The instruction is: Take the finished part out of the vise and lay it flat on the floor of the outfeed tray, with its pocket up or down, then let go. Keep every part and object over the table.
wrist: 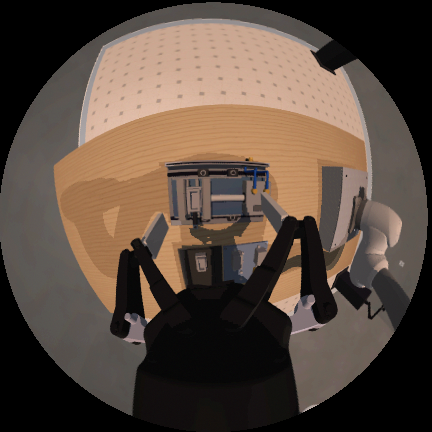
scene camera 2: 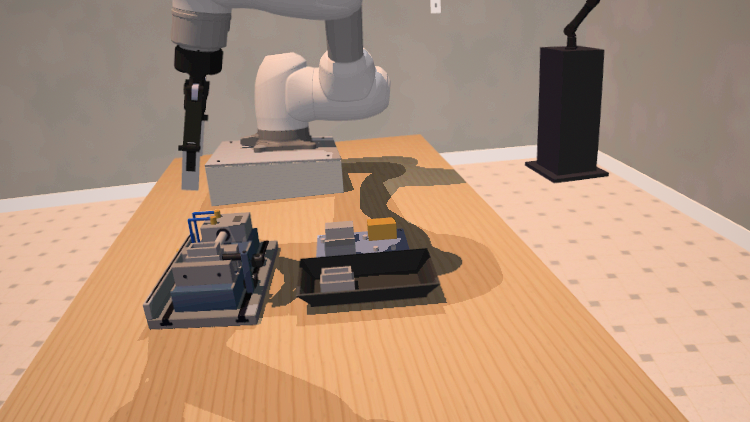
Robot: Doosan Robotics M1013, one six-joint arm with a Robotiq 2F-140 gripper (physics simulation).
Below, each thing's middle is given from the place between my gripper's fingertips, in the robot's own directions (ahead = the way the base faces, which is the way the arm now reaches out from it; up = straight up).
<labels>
Now: the grey vise jaw (scene camera 2: 198, 273) 160 mm below my hand and 60 mm ahead of it. The rest, counted from my hand: blue-grey plate (scene camera 2: 362, 246) (300 mm to the left, 240 mm below, 100 mm behind).
</labels>
